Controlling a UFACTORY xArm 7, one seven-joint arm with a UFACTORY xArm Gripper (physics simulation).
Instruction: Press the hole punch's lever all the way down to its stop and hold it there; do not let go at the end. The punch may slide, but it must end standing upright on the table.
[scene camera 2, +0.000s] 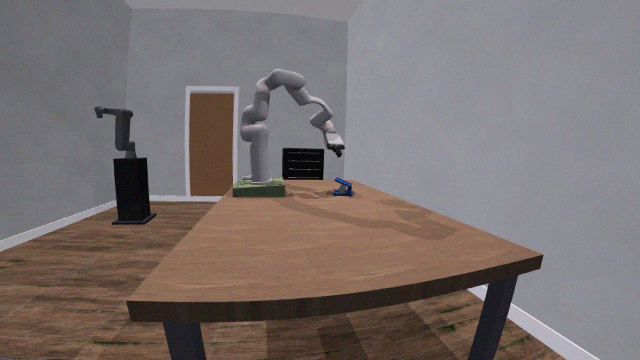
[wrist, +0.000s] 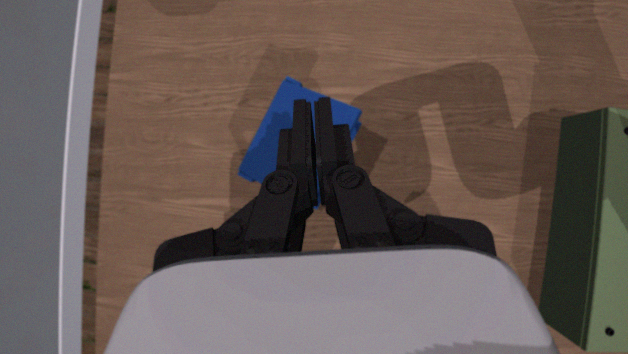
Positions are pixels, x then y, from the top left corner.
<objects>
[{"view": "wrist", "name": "my gripper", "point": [314, 123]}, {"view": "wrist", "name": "hole punch lever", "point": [260, 159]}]
</objects>
